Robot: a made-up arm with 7 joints. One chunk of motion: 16 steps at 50 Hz.
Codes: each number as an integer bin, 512 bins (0 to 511) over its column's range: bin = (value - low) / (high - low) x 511, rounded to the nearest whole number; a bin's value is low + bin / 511 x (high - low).
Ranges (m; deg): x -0.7..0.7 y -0.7..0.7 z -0.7..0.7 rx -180..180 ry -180..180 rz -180..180
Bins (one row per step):
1: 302 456 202 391 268 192
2: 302 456 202 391 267 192
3: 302 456 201 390 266 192
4: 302 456 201 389 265 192
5: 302 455 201 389 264 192
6: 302 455 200 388 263 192
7: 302 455 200 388 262 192
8: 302 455 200 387 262 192
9: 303 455 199 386 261 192
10: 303 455 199 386 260 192
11: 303 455 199 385 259 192
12: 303 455 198 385 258 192
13: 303 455 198 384 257 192
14: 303 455 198 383 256 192
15: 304 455 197 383 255 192
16: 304 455 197 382 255 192
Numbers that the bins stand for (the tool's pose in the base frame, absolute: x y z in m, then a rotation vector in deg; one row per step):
1: 0.1274 0.5493 -0.1466 95.46 8.81 -44.74
2: 0.1274 0.5493 -0.1466 95.46 8.10 -44.74
3: 0.1274 0.5493 -0.1493 94.76 7.40 -44.74
4: 0.1274 0.5493 -0.1493 94.05 6.69 -44.74
5: 0.1274 0.5466 -0.1493 94.05 5.99 -44.74
6: 0.1274 0.5466 -0.1521 93.35 5.28 -44.74
7: 0.1274 0.5466 -0.1521 93.35 4.58 -44.74
8: 0.1274 0.5466 -0.1521 92.64 4.58 -44.74
9: 0.1301 0.5466 -0.1548 91.94 3.87 -44.74
10: 0.1301 0.5466 -0.1548 91.94 3.17 -44.74
11: 0.1301 0.5466 -0.1548 91.23 2.47 -44.74
12: 0.1301 0.5466 -0.1575 91.23 1.76 -44.74
13: 0.1301 0.5466 -0.1575 90.53 1.06 -44.74
14: 0.1301 0.5466 -0.1575 89.82 0.35 -44.74
15: 0.1329 0.5466 -0.1603 89.82 -0.35 -44.74
16: 0.1329 0.5466 -0.1603 89.12 -0.35 -44.74

